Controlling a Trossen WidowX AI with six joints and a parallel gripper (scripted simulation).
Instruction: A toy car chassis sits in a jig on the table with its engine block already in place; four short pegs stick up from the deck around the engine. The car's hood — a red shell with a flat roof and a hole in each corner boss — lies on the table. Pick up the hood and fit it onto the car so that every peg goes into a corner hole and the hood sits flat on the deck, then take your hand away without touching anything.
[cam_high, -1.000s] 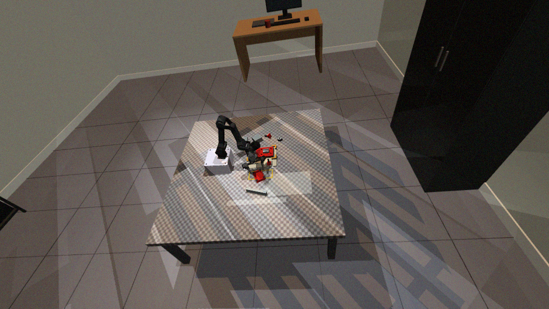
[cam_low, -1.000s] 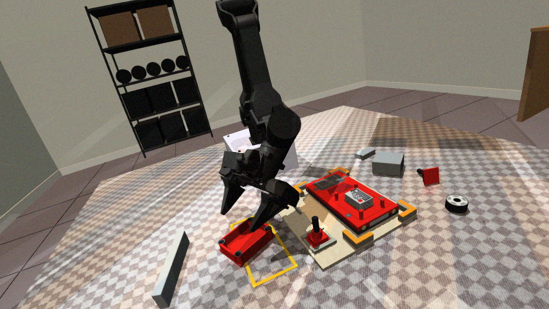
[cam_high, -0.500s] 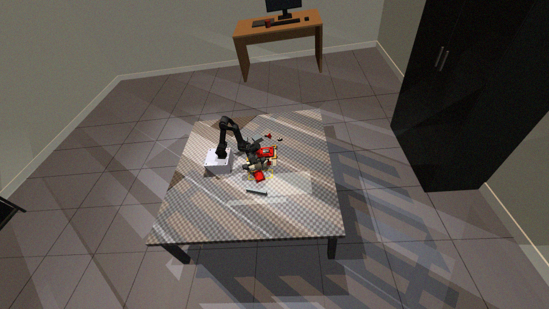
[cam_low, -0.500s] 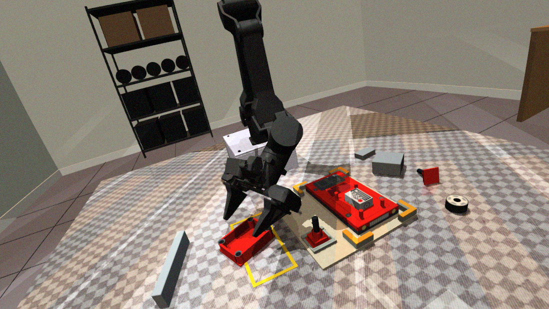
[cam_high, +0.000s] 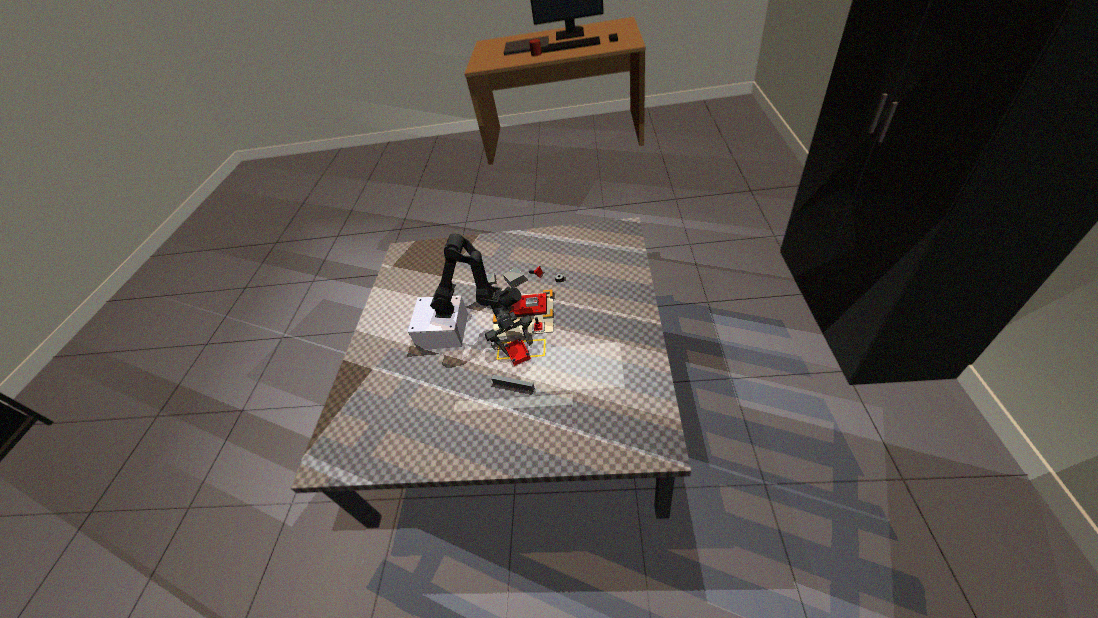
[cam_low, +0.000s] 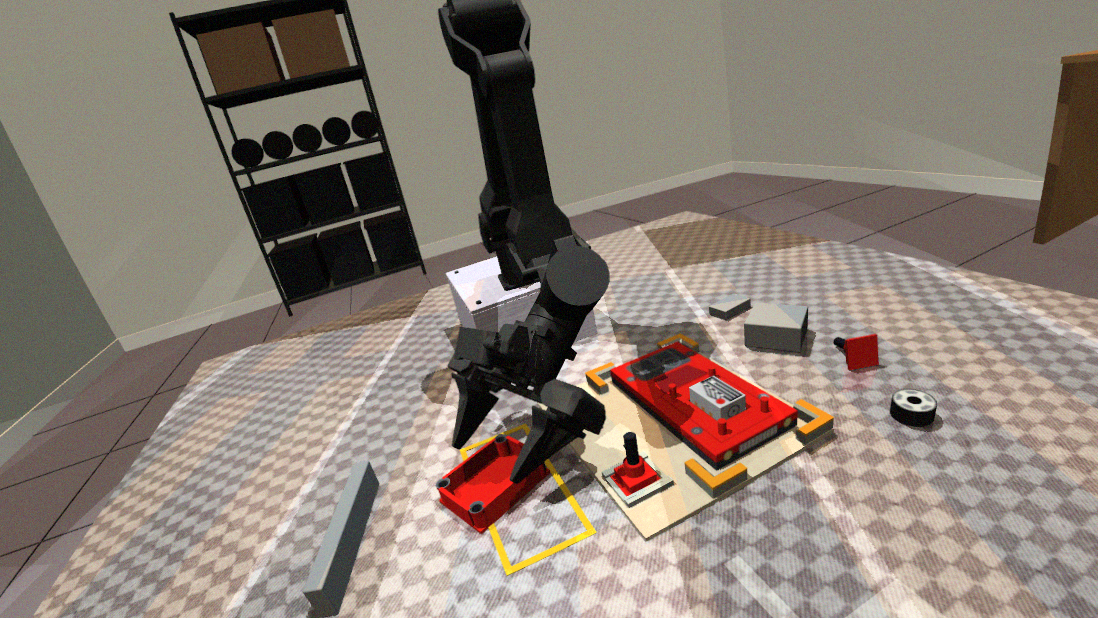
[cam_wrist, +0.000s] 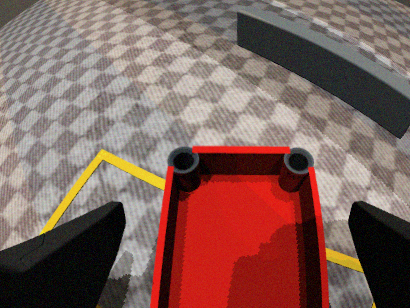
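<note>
Right now my gripper tip is 10 mm past the red hood and 30 mm above it. From my gripper tip the other things lie so: black ring 110 mm ahead, 430 mm to the left, 30 mm below; then jig 20 mm behind, 230 mm to the left, 30 mm below; then grey engine block 10 mm ahead, 260 mm to the left, 10 mm below.
</note>
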